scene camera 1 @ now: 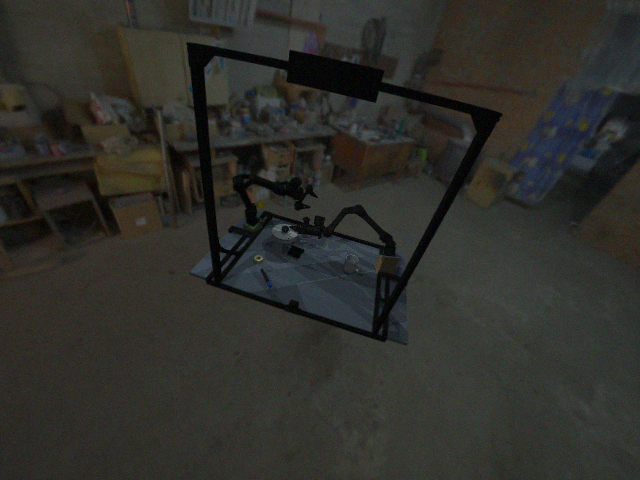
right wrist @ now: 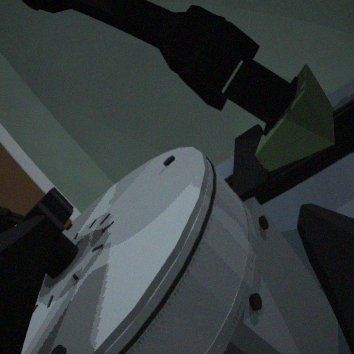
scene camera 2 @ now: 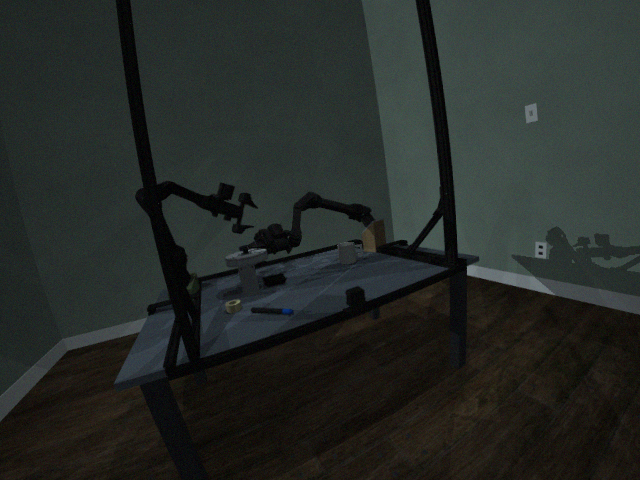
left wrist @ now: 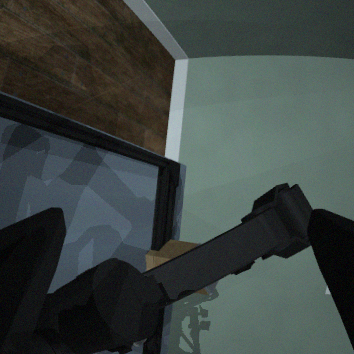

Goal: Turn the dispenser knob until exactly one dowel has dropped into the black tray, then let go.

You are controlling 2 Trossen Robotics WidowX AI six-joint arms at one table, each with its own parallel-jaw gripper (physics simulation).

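Seen in the pictures: left gripper, fingertip midpoint: (scene camera 1: pixel 314 202) (scene camera 2: pixel 255 217) (left wrist: pixel 190 222); right gripper, fingertip midpoint: (right wrist: pixel 175 224); left arm's base at its link origin: (scene camera 1: pixel 253 221) (right wrist: pixel 282 105); right arm's base at its link origin: (scene camera 1: pixel 389 255) (scene camera 2: pixel 372 225).
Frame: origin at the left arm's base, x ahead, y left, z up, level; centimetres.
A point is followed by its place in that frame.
Observation:
The grey dispenser (scene camera 1: pixel 280 236) {y -8.1, x 29.6, z 7.7 cm} (scene camera 2: pixel 246 258) {y -10.1, x 29.7, z 7.3 cm} (right wrist: pixel 155 225) {y 4.3, x 27.7, z 7.7 cm} stands upright with its round disc on top. Its black knob (scene camera 1: pixel 285 228) {y -2.8, x 29.0, z 10.7 cm} (scene camera 2: pixel 245 249) {y -4.4, x 29.0, z 9.6 cm} (right wrist: pixel 63 250) {y -1.2, x 28.4, z 8.4 cm} is at the disc's middle. The black tray (scene camera 1: pixel 295 251) {y 1.2, x 36.1, z -6.5 cm} (scene camera 2: pixel 273 280) {y 2.5, x 36.6, z -6.4 cm} lies beside the dispenser's foot; no dowel can be made out in it. My right gripper (scene camera 1: pixel 293 228) {y 4.1, x 26.9, z 7.0 cm} (scene camera 2: pixel 248 246) {y 4.1, x 26.9, z 7.0 cm} (right wrist: pixel 175 224) {y 4.1, x 26.9, z 7.0 cm} is open at the disc; one finger partly covers the knob in the right wrist view, and contact cannot be told. My left gripper (scene camera 1: pixel 310 199) {y 23.4, x 31.7, z 19.8 cm} (scene camera 2: pixel 253 217) {y 23.4, x 31.7, z 19.8 cm} (left wrist: pixel 190 222) {y 23.4, x 31.7, z 19.8 cm} is open and empty, above the dispenser and right gripper.
A tape roll (scene camera 1: pixel 255 259) {y -22.9, x 23.6, z -4.7 cm} (scene camera 2: pixel 233 308) {y -23.5, x 24.8, z -5.3 cm} and a blue-capped marker (scene camera 1: pixel 265 277) {y -29.5, x 37.1, z -5.5 cm} (scene camera 2: pixel 271 311) {y -29.9, x 37.2, z -5.8 cm} lie near the dispenser. A mug (scene camera 1: pixel 351 264) {y 7.8, x 72.7, z 0.6 cm} (scene camera 2: pixel 346 253) {y 7.7, x 70.1, z -1.7 cm} and brown block (scene camera 1: pixel 386 264) {y 21.0, x 90.7, z 2.6 cm} (scene camera 2: pixel 374 236) {y 19.2, x 88.1, z 1.5 cm} stand at the right. A green block (right wrist: pixel 300 125) {y 2.2, x 5.0, z -1.2 cm} is by the left arm's base.

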